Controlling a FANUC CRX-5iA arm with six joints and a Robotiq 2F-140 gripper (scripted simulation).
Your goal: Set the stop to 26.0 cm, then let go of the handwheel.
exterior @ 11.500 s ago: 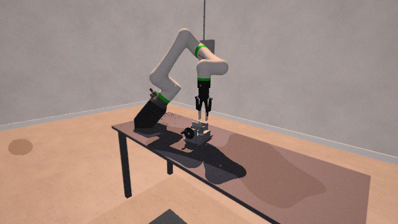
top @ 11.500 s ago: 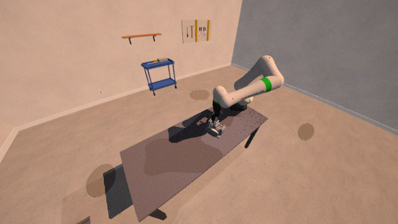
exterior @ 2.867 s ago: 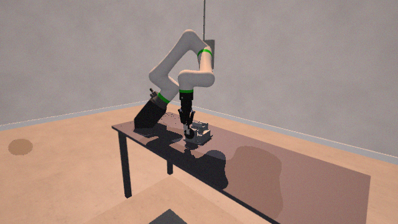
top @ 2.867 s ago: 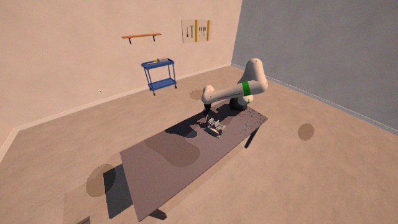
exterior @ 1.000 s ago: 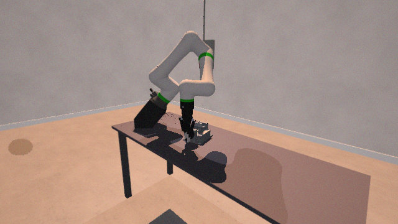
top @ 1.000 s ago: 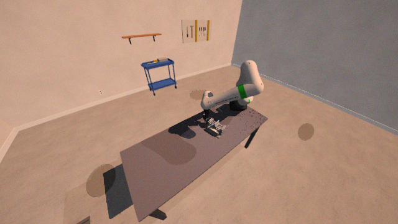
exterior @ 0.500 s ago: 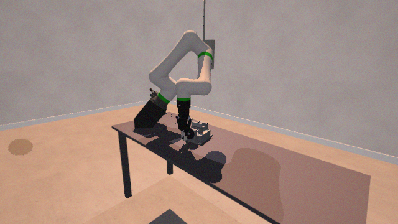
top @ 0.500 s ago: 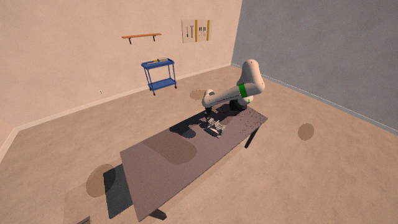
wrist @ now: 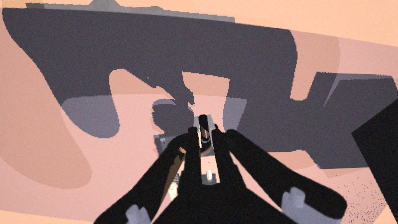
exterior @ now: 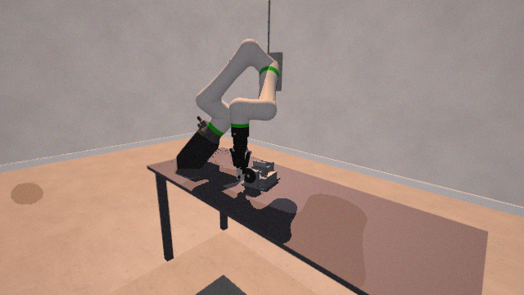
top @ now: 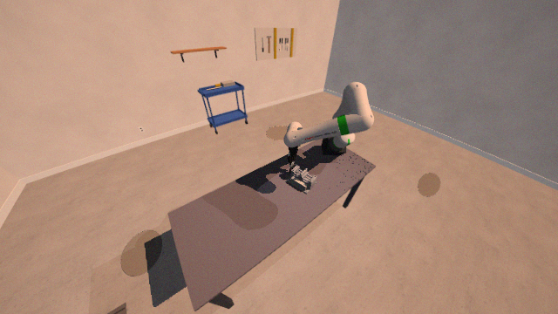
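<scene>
Right now my hand is 2 cm to the right of the handwheel and 2 cm above it. The rest, counted from my hand: grey stop fixture 1 cm behind, 15 cm to the left.
</scene>
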